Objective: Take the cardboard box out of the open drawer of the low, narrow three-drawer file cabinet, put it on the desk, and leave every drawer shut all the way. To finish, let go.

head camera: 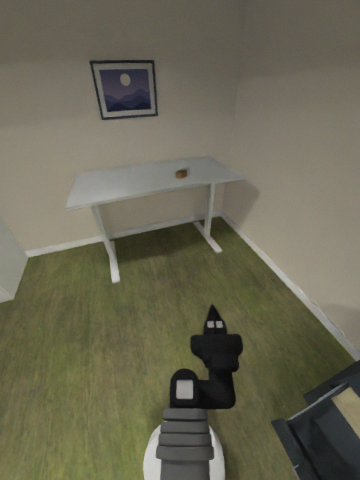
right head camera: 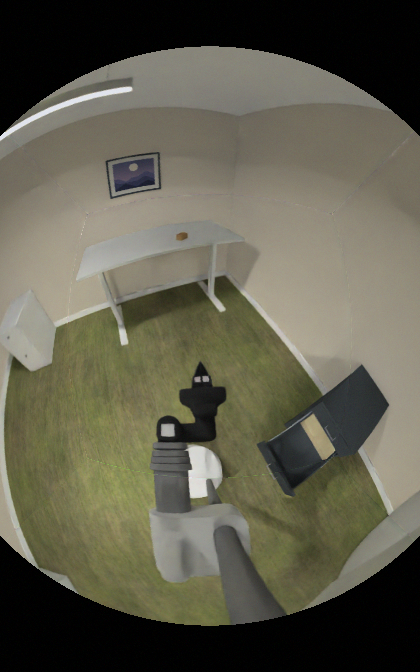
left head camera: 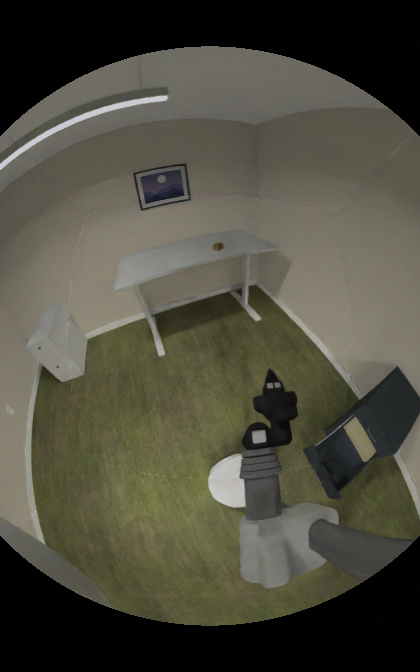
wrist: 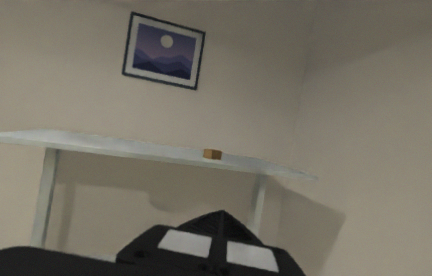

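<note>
The brown cardboard box (head camera: pixel 181 174) (left head camera: pixel 218 246) (right head camera: pixel 182 236) (wrist: pixel 212 154) sits on the right part of the light grey desk (head camera: pixel 120 180) (left head camera: pixel 165 257) (right head camera: pixel 125 248) (wrist: pixel 125 150). My gripper (head camera: pixel 213 312) (left head camera: pixel 271 376) (right head camera: pixel 201 369) (wrist: pixel 219 230) is shut and empty, out over the floor in front of the desk, apart from the box. The dark file cabinet (left head camera: pixel 390 415) (right head camera: pixel 357 407) stands at the right against the wall. One of its drawers (head camera: pixel 295 452) (left head camera: pixel 322 475) (right head camera: pixel 276 470) stands open, with a tan piece (head camera: pixel 350 407) (left head camera: pixel 360 439) (right head camera: pixel 318 436) in its rear part.
A white cabinet (left head camera: pixel 60 345) (right head camera: pixel 30 332) stands at the left wall. The desk's white legs (head camera: pixel 114 260) (left head camera: pixel 156 335) reach down to the green floor. A framed picture (head camera: pixel 125 90) (wrist: pixel 164 52) hangs above the desk. The right wall runs from the desk's corner to the file cabinet.
</note>
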